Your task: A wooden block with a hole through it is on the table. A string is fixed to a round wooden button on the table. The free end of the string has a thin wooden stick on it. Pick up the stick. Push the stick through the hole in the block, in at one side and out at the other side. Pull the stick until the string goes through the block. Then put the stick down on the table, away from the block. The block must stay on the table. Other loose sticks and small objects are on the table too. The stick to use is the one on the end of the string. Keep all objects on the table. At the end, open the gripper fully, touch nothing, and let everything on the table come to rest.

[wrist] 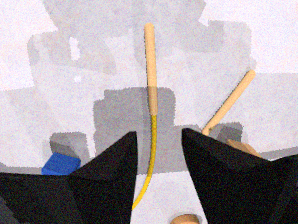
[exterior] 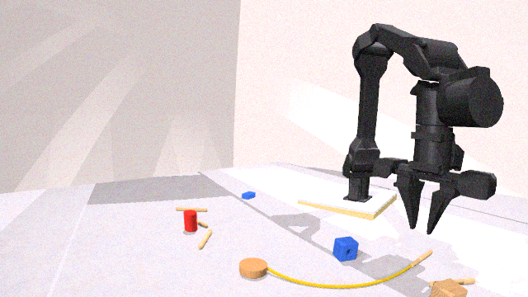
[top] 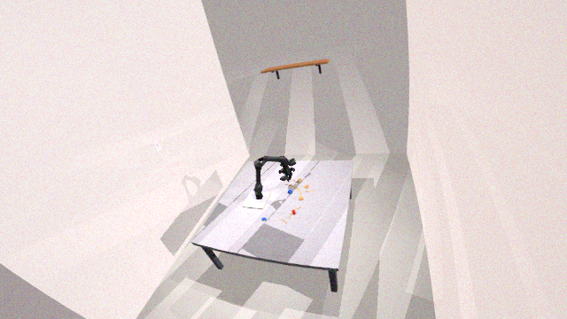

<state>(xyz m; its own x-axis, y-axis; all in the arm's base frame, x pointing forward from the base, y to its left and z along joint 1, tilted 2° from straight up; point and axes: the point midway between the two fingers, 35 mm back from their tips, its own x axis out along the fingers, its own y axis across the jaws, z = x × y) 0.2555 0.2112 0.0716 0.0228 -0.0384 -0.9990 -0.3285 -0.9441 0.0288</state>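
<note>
My gripper tip is 1 cm short of the yellow string and 6 cm above it. From my gripper tip the other things lie so: round wooden button 16 cm ahead, 19 cm to the right, 5 cm below; light wooden piece 8 cm ahead, 6 cm to the left, 5 cm below; thin wooden stick 2 cm behind, 6 cm below.
</note>
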